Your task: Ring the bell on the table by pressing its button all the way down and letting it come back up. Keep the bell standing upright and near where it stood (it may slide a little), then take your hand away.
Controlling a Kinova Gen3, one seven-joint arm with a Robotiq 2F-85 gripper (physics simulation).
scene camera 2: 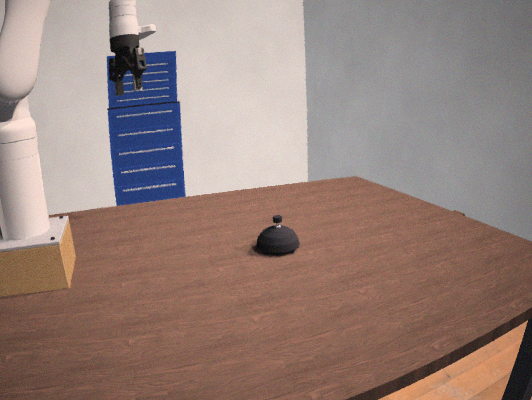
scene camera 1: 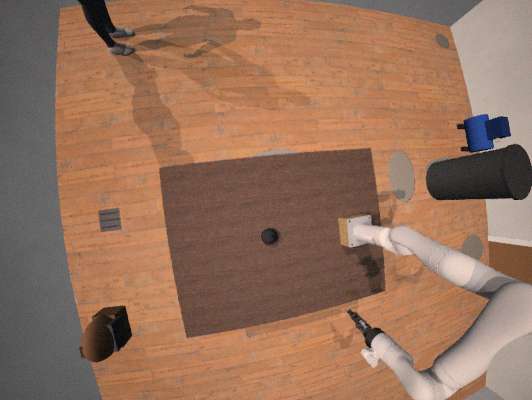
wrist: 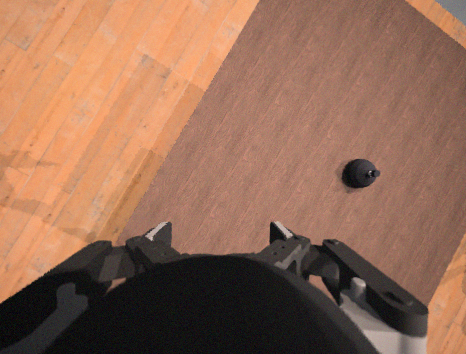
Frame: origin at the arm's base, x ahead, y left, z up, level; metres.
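Seen in the pictures: gripper, fingertip midpoint: [scene camera 2: 128,93] [scene camera 1: 353,318] [wrist: 221,232]; arm's base, origin of the base link: [scene camera 2: 27,230] [scene camera 1: 360,232].
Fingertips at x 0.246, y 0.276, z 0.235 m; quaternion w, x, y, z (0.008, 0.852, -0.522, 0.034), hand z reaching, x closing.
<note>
Offsets run from my fingertips to a thing's top centre. Level surfaces: height alone.
A dark domed bell @(0.238 m ahead, 0.343 m right, 0.260 m down) [scene camera 1: 269,236] [scene camera 2: 277,241] [wrist: 359,173] stands upright on the brown table @(0.325 m down) [scene camera 1: 225,200] [scene camera 2: 200,320] [wrist: 280,125]. Its small black button @(0.238 m ahead, 0.343 m right, 0.260 m down) [scene camera 2: 277,219] [wrist: 376,173] sits raised on top, with a short bright stem showing under it in scene camera 2. My gripper [scene camera 2: 129,92] [wrist: 221,232] is open and empty, with its fingers wide apart. It hangs high above the level of the table and well away from the bell. In scene camera 1 the gripper [scene camera 1: 349,312] appears past the table's long edge. In the wrist view the bell lies to the right, beyond the right finger.
The arm's base block [scene camera 1: 350,232] [scene camera 2: 35,270] stands at one end of the table. A blue cabinet [scene camera 2: 150,150] stands behind the table in scene camera 2. A black cylinder [scene camera 1: 470,175], a brown and black object [scene camera 1: 100,337] and a person's legs [scene camera 1: 100,22] are off the table.
</note>
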